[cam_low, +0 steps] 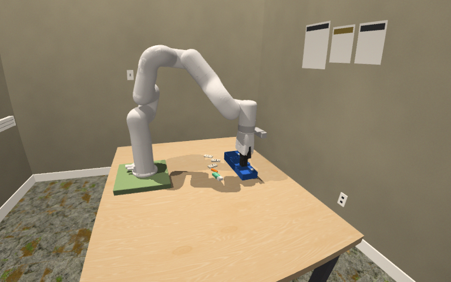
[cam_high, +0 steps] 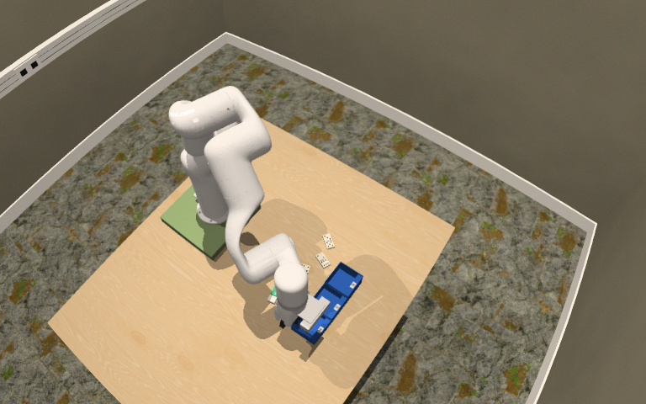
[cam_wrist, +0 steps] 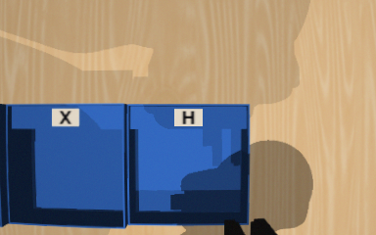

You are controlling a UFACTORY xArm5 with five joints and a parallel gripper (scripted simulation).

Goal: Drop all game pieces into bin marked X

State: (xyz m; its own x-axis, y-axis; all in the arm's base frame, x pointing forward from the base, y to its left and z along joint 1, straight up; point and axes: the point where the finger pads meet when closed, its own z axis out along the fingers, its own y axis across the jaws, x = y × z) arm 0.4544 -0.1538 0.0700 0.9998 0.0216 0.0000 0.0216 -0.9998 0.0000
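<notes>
Right now the orange battery is 110 mm to the left of my hand, 110 mm behind it and 90 mm below it. From my hand the other things lie so: bin (110 mm to the left, 70 mm below, 40 mm ahead); then green-and-white item (110 mm behind, 90 mm below, 40 mm to the left).
</notes>
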